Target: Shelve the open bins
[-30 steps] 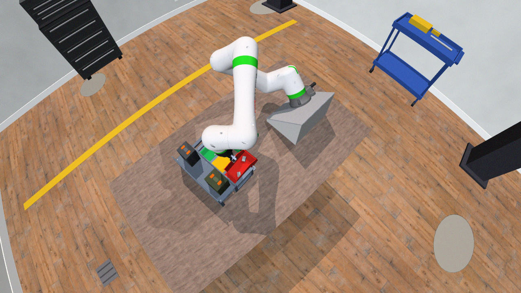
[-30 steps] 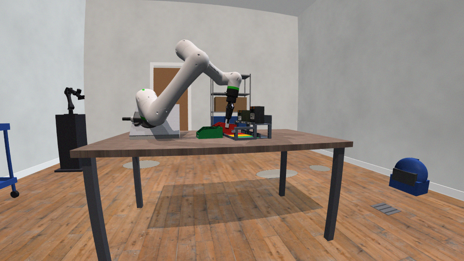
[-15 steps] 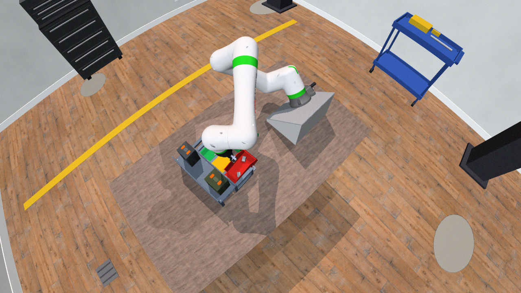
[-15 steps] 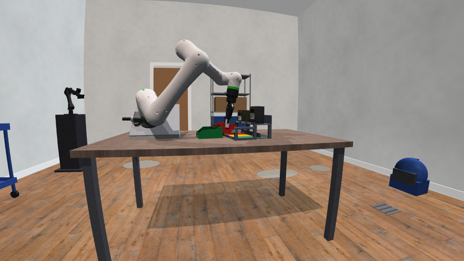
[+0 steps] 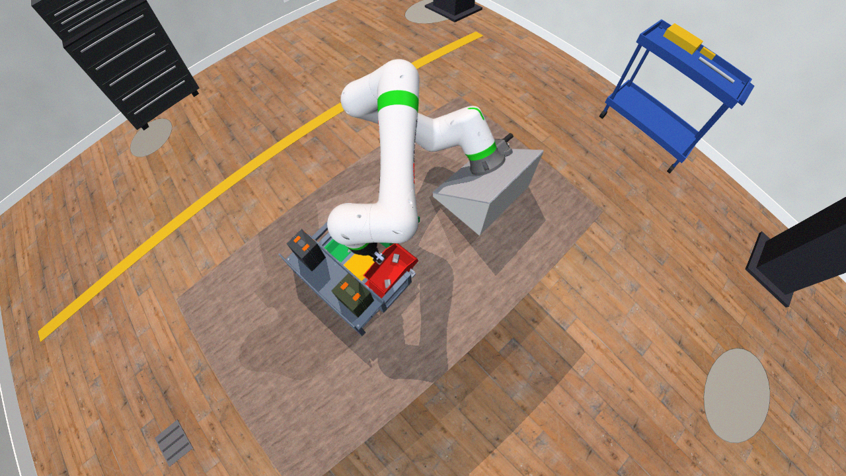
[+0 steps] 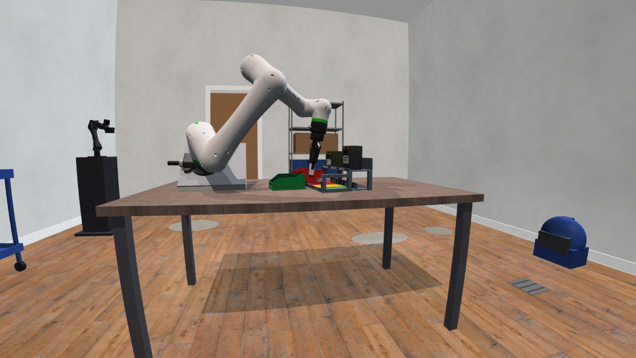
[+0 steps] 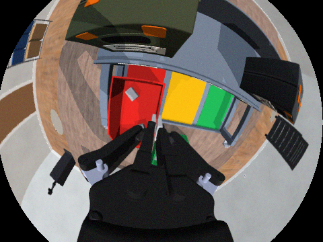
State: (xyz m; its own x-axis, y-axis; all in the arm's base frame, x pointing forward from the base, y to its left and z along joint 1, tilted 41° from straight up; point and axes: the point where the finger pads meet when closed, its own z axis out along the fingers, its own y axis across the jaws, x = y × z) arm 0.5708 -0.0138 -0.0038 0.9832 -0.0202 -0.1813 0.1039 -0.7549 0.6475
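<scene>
Right now my hand is 20 mm past the red bin, 50 mm to the right of it and 40 mm above it. From my hand the other things lie so: green bin: 150 mm behind, 80 mm to the right, 60 mm below.
</scene>
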